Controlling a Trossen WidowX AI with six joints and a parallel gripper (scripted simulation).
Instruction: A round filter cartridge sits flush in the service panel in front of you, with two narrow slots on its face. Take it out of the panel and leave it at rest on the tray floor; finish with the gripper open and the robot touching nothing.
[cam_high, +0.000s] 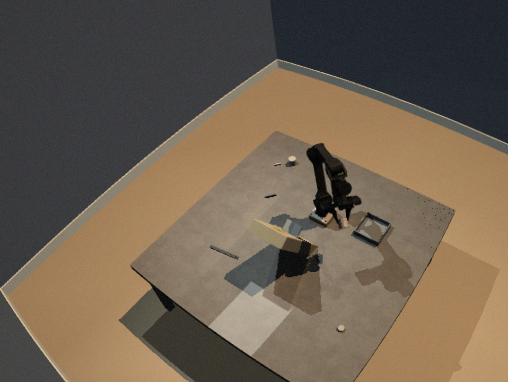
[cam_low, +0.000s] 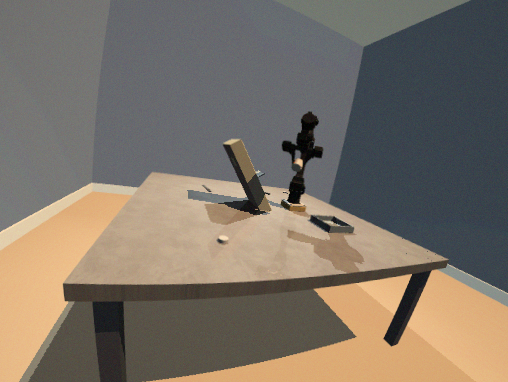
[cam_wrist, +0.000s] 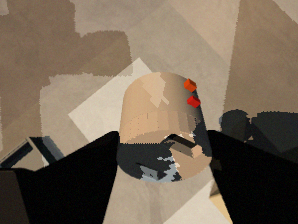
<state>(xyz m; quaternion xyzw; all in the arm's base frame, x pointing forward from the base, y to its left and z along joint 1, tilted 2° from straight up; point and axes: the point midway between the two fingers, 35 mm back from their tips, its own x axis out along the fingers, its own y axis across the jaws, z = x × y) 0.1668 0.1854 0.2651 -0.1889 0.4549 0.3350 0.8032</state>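
My gripper tip is 25 cm above the grey tray, 22 cm past it and 8 cm to the right of it. Also, from my gripper tip: filter cartridge (right at my gripper tip); cream service panel (23 cm to the right, 13 cm ahead, 10 cm below).
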